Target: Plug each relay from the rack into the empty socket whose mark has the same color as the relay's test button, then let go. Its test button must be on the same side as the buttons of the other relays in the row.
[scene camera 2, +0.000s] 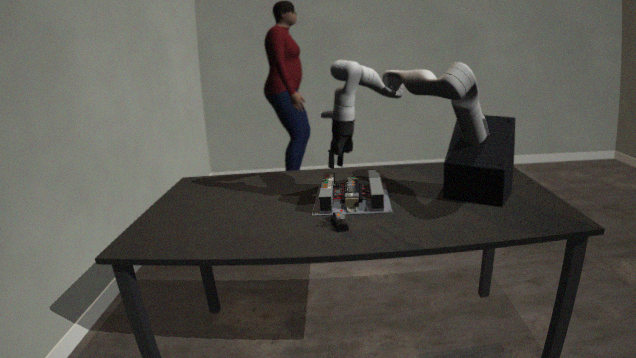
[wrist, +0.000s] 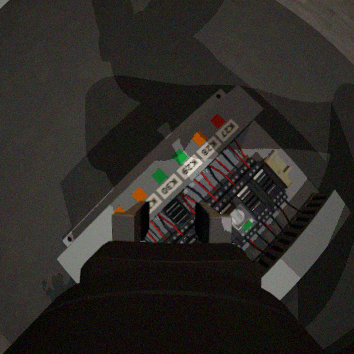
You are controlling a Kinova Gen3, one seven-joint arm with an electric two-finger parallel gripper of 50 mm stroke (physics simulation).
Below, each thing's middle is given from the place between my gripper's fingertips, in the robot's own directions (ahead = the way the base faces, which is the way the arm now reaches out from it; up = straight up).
Labels:
Now: the grey panel plate (scene camera 2: 337, 205) 5 cm behind my hand, 1 cm to the right of it and 12 cm below it.

